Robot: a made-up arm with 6 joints.
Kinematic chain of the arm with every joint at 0, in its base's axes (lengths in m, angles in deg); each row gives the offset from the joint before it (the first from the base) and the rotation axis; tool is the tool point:
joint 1: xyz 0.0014 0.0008 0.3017 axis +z
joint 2: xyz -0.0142 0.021 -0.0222 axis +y
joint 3: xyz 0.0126 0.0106 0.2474 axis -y
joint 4: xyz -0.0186 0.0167 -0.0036 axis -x
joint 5: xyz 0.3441 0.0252 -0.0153 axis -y
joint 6: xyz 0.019 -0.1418 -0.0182 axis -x
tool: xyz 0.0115 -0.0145 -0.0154
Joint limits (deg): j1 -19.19..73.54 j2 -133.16..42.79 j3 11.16..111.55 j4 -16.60..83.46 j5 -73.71..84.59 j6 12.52..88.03
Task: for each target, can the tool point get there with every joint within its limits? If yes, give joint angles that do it. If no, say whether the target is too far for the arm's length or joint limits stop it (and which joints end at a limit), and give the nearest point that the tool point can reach.
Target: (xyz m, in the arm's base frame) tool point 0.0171 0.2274 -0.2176
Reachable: no: joint limits stop it (at a limit: joint 1, joint 2, joint 3, joint 4, joint 5) | nearest point -0.1983 0.1209 -0.2369 | short by 0.241 m
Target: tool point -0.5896 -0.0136 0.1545
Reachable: yes | joints -6.53 -117.32 77.62 -7.80 -40.62 59.53
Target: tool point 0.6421 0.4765 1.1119
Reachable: no: too far | nearest point 0.3477 0.2579 0.7361 | short by 0.525 m
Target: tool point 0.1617 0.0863 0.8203
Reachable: yes | joints 43.04 -12.43 25.15 47.72 55.36 27.18
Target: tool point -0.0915 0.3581 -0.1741
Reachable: no: joint limits stop it (at a limit: joint 1, joint 3, joint 4, joint 5, joint 6) | nearest point -0.2011 0.1219 -0.2354 | short by 0.268 m
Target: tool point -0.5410 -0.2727 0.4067
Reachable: yes | joints 18.43 -74.17 91.74 33.13 -7.38 43.96
